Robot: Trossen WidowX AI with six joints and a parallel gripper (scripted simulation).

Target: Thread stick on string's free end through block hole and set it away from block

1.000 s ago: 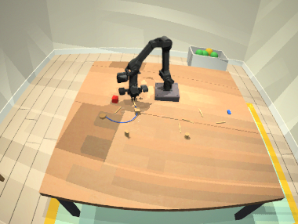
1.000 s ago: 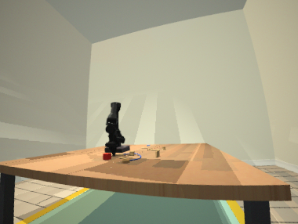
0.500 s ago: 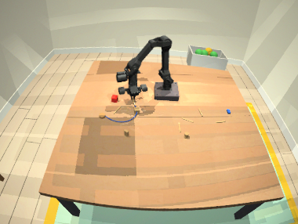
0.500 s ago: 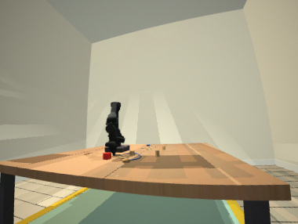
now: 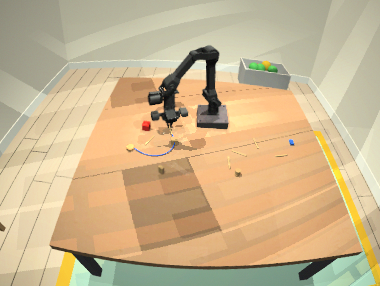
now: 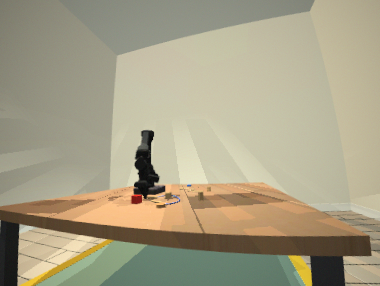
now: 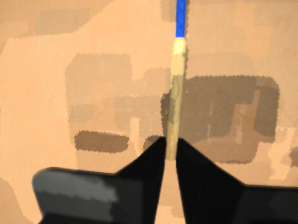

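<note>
Right now the thin wooden stick is 40 mm ahead of my gripper tip, 10 mm to the left of it and 10 mm above it. Also, from my gripper tip: round wooden button: 180 mm ahead, 170 mm to the right, 10 mm above; then wooden block: 120 mm ahead, 40 mm to the left, 20 mm above; then red cube: 120 mm to the right, 30 mm ahead, 20 mm above.
</note>
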